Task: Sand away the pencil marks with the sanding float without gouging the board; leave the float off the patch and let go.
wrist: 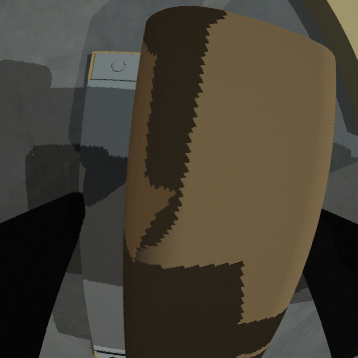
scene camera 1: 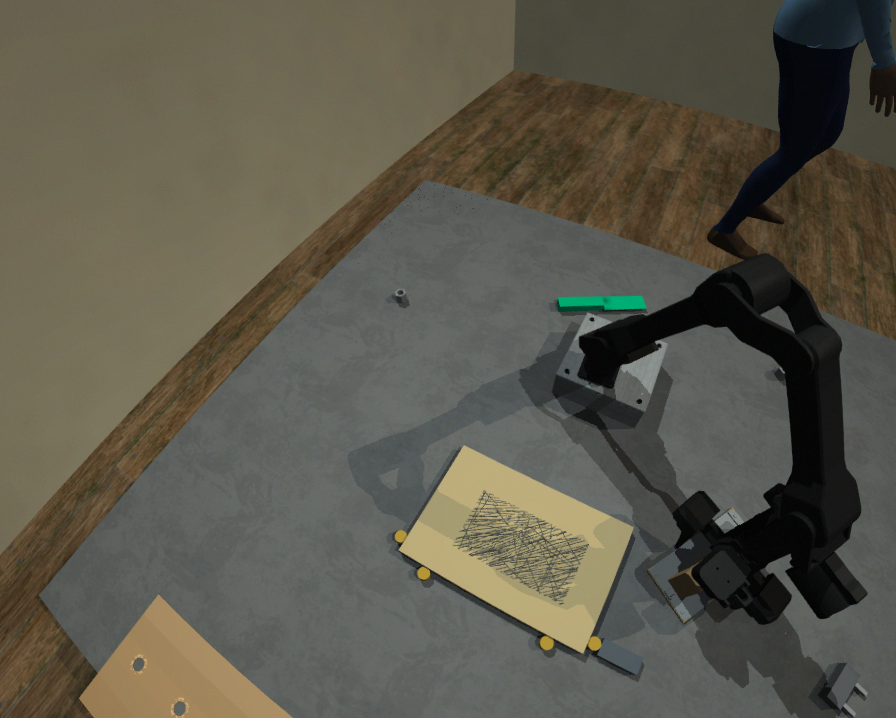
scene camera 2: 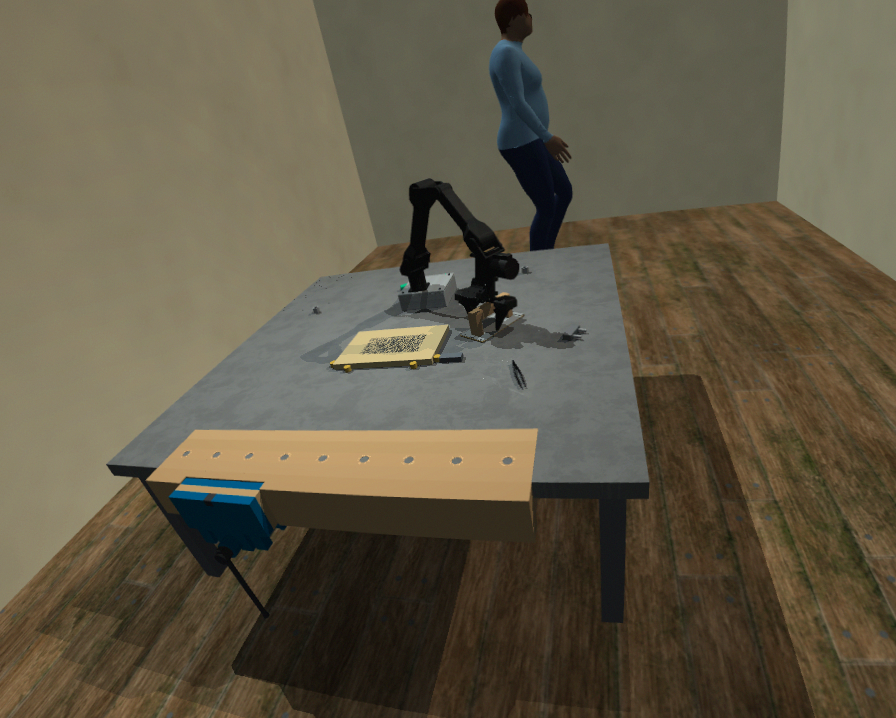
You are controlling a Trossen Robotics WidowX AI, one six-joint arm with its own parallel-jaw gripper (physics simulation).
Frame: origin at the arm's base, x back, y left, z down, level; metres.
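Seen in the pictures: gripper, fingertip midpoint: (scene camera 2: 484,327); arm's base, link origin: (scene camera 1: 599,368) (scene camera 2: 419,287).
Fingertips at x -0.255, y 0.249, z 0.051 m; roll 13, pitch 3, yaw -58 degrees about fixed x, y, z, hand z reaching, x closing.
Pixels of each thing's middle, then the offset from my fingertips to it. "spot": a spot on its surface instead.
- sanding float, body centre: (wrist: 177,309) (scene camera 1: 720,557) (scene camera 2: 490,314) dy +0.020, dx +0.023, dz -0.028 m
- grey stop block, body centre: (scene camera 1: 619,656) (scene camera 2: 451,357) dy -0.073, dx -0.157, dz +0.002 m
- green strip, body centre: (scene camera 1: 602,303) dy -0.288, dx +0.460, dz +0.001 m
- small nut, body centre: (scene camera 1: 400,295) dy -0.689, dx +0.300, dz -0.002 m
- dark tool, body centre: (scene camera 2: 517,374) dy +0.108, dx -0.262, dz +0.004 m
- blue vise, surface spot: (scene camera 2: 220,509) spot: dy -0.497, dx -0.668, dz +0.035 m
The tan board (scene camera 1: 445,499) (scene camera 2: 437,335) lies flat on the grey table, with a dark patch of pencil marks (scene camera 1: 521,547) (scene camera 2: 393,344) across its middle. The sanding float (scene camera 1: 678,586) (scene camera 2: 478,318) stands on the table just off the board's right end, clear of the patch. In the wrist view its brown wooden handle (wrist: 231,170) fills the middle and its grey base plate (wrist: 106,117) shows beneath. My gripper (scene camera 1: 696,571) (scene camera 2: 488,312) (wrist: 187,206) is open, low over the float, with one black finger on each side of the handle and a gap between them and it.
Yellow pegs (scene camera 1: 423,573) (scene camera 1: 547,643) and a grey stop block (scene camera 1: 621,656) edge the board. The arm's base block (scene camera 1: 639,385), a green strip (scene camera 1: 602,304) and a small nut (scene camera 1: 400,295) lie behind. A dark tool (scene camera 2: 518,373) lies right. A wooden bench front (scene camera 2: 374,492) with a blue vise (scene camera 2: 220,509) is nearby. A person (scene camera 2: 525,121) stands behind the table.
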